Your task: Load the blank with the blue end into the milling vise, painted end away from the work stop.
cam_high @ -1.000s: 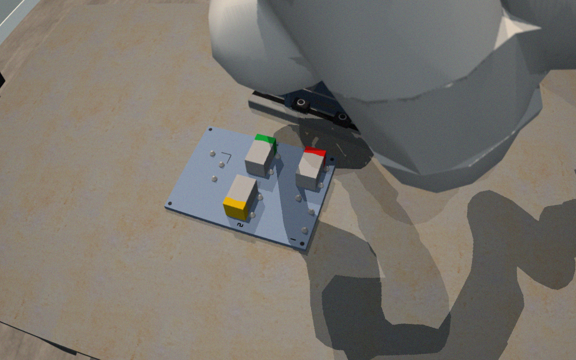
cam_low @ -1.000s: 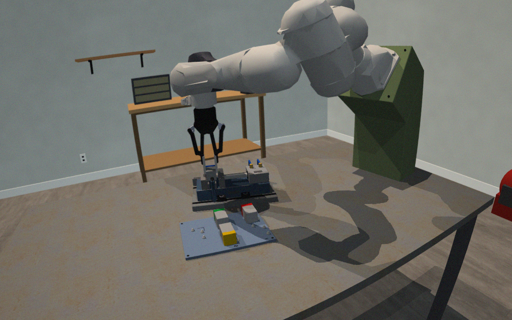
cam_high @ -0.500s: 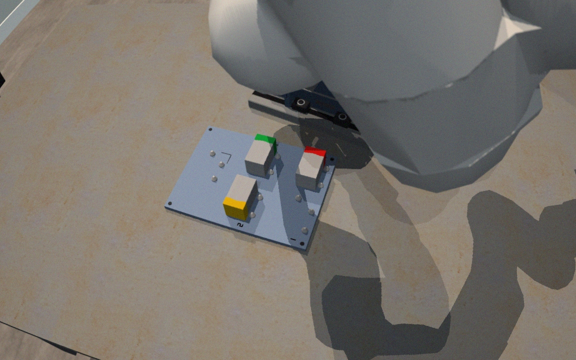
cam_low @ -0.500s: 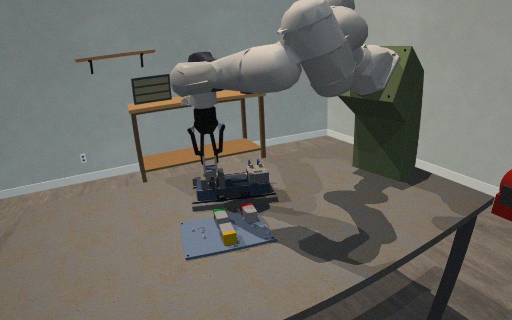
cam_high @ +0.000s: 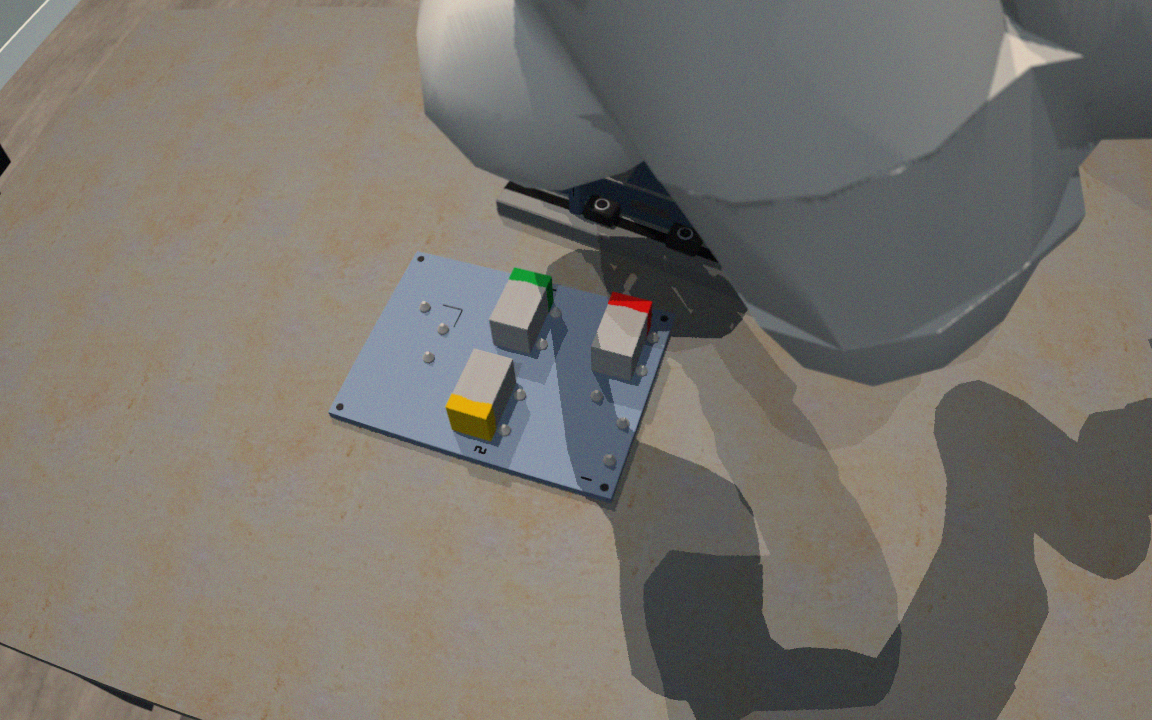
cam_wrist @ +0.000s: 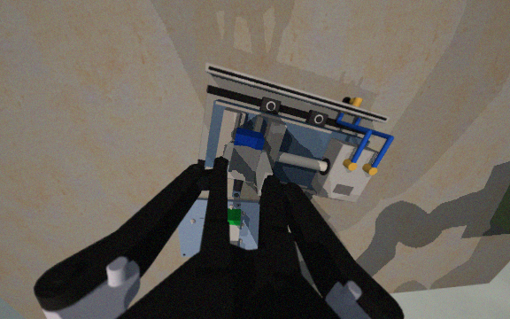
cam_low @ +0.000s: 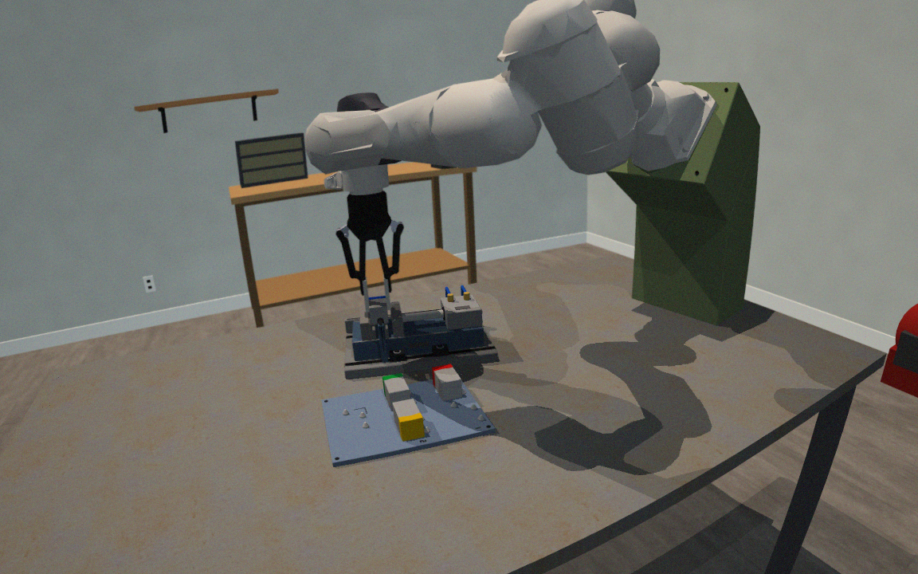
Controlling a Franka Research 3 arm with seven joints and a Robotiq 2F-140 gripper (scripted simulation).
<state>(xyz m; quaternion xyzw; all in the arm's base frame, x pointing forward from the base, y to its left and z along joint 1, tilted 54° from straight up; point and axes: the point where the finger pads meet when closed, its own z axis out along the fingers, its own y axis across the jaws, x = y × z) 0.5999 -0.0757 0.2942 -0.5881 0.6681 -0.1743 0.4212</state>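
The blue-ended blank lies 4 cm below my hand. Round my hand: fixed jaw 6 cm below, 3 cm ahead; grey rod 9 cm behind, 6 cm below, 1 cm to the right; work stop 5 cm to the left, 5 cm below, 1 cm behind.
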